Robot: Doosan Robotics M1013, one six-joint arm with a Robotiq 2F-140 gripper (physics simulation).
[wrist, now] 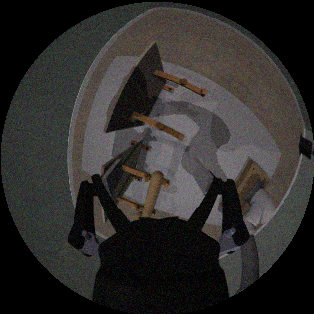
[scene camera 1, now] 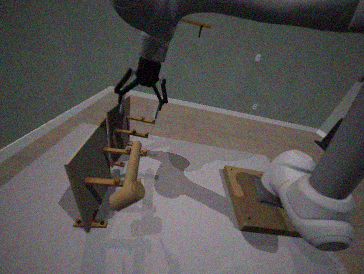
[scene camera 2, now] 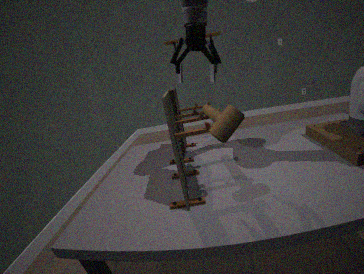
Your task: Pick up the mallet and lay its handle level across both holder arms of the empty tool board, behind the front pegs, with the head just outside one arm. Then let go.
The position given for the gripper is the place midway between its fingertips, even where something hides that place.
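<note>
Wooden mallet visible in scene camera 1 (scene camera 1: 132,191) and scene camera 2 (scene camera 2: 225,123). Also present: a tool board (scene camera 1: 119,132) and a tool board (scene camera 2: 166,99). The gripper, open and holding nothing, appears in scene camera 1 (scene camera 1: 138,114), in scene camera 2 (scene camera 2: 197,82) and in the wrist view (wrist: 156,165).
</note>
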